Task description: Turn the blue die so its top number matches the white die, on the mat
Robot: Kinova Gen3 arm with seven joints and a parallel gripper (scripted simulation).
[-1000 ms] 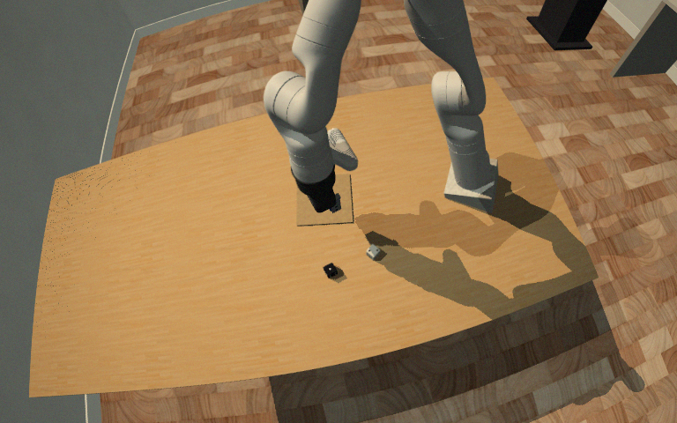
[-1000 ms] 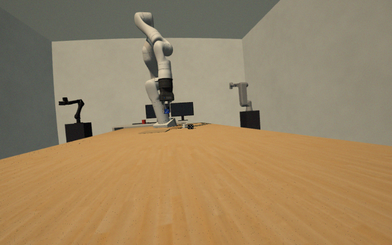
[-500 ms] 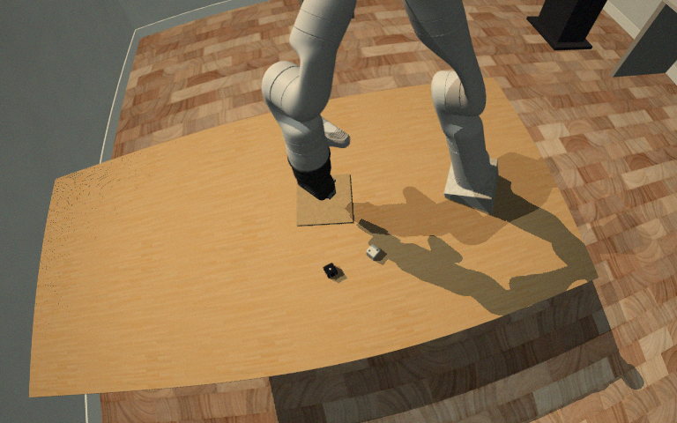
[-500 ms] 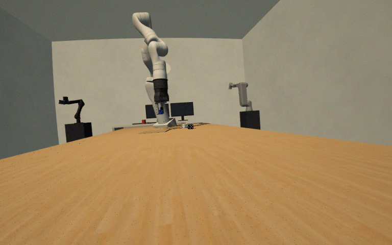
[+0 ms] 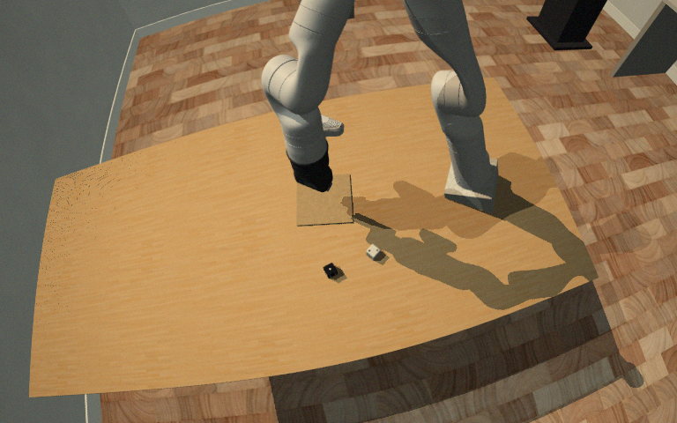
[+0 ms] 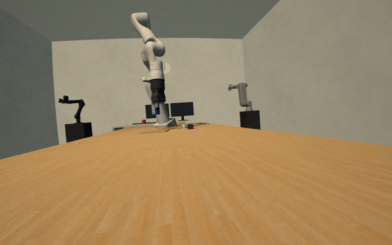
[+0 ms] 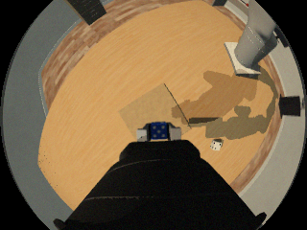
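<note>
Right now my hand is 1 cm to the left of the tan mat and 11 cm above it. From my hand the other things lie so: blue die: 1 cm below; then black die: 3 cm ahead, 18 cm to the left, 10 cm below; then white die: 8 cm behind, 16 cm to the left, 10 cm below.
</note>
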